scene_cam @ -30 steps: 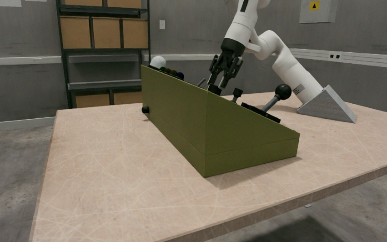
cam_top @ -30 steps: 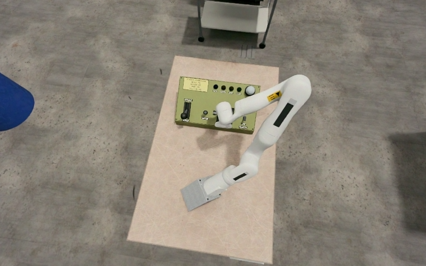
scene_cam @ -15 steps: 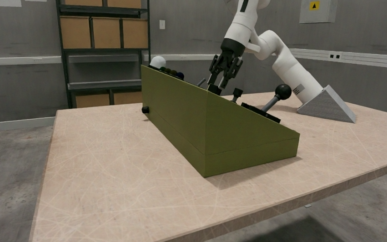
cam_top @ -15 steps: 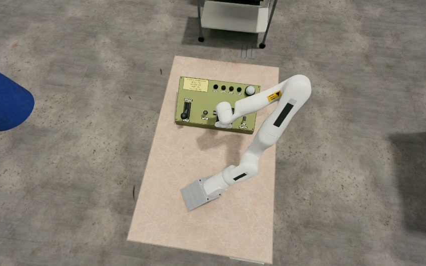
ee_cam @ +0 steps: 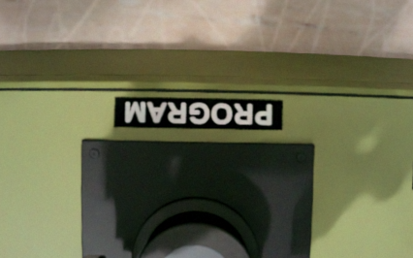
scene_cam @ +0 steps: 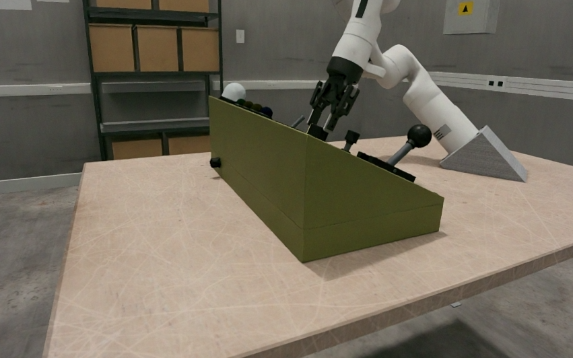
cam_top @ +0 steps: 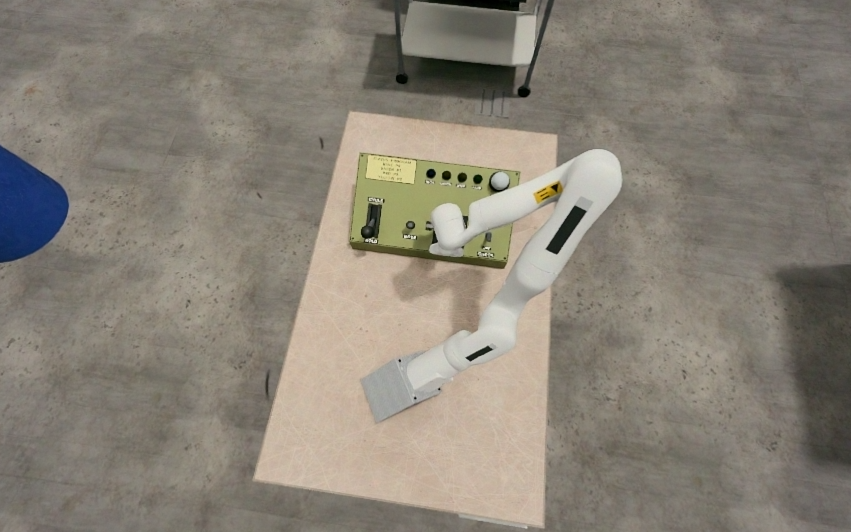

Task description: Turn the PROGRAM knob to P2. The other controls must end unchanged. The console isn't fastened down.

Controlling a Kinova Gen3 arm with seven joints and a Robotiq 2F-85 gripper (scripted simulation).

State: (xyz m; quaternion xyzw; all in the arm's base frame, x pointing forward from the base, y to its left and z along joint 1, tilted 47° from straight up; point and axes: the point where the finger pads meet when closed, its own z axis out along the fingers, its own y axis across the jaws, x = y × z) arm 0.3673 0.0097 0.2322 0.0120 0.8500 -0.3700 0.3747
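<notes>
My gripper is now 110 mm to the left of the thin toggle, 30 mm past it and 20 mm above it. From my hand the other things lie so: black ball-topped lever: 230 mm to the left, 60 mm ahead, 10 mm below; then small black knob: 110 mm to the left, 40 mm ahead, 20 mm below.
</notes>
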